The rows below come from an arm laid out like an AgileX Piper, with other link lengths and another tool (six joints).
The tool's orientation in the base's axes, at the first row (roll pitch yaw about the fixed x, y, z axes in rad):
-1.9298 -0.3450 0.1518
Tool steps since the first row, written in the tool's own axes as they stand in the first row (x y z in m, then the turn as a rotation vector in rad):
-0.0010 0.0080 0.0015 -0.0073 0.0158 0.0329
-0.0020 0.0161 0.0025 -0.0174 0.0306 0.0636
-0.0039 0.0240 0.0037 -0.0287 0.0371 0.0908
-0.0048 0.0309 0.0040 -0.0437 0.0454 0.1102
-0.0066 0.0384 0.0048 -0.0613 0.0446 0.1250
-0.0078 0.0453 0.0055 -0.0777 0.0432 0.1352
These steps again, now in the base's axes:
0.0020 -0.0011 -0.0079 -0.0018 0.0253 -0.0273
0.0040 -0.0027 -0.0157 -0.0065 0.0484 -0.0539
0.0051 -0.0043 -0.0237 -0.0153 0.0705 -0.0724
0.0068 -0.0062 -0.0302 -0.0267 0.0842 -0.0912
0.0078 -0.0079 -0.0377 -0.0437 0.0959 -0.1014
0.0092 -0.0095 -0.0444 -0.0597 0.1036 -0.1090

